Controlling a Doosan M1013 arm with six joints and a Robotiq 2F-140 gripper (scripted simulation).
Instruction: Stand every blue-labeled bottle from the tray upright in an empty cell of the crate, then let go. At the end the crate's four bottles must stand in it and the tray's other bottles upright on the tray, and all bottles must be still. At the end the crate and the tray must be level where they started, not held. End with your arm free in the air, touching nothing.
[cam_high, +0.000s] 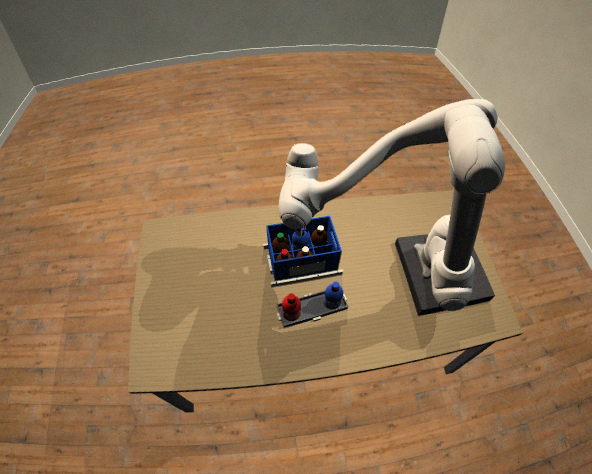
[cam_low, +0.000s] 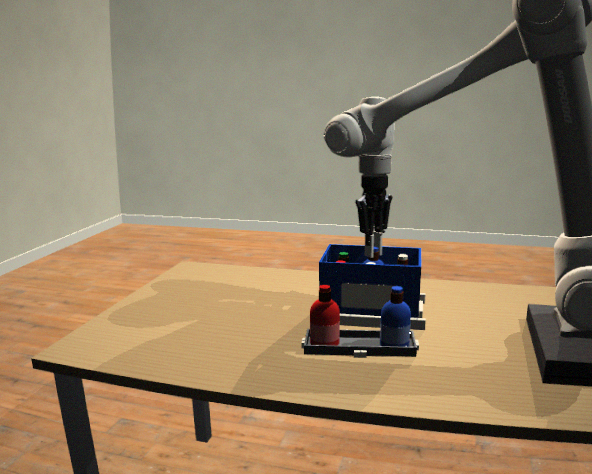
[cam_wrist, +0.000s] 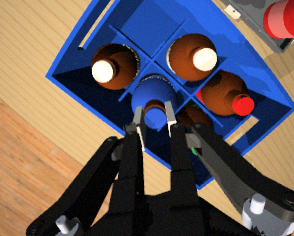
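Right now my hand is 110 mm above the blue crate, 40 mm to the right of it and 10 mm past it. Round my hand: dark tray: 280 mm to the left, 180 mm below, 30 mm behind; red-labeled bottle: 290 mm to the left, 110 mm below, 60 mm ahead.
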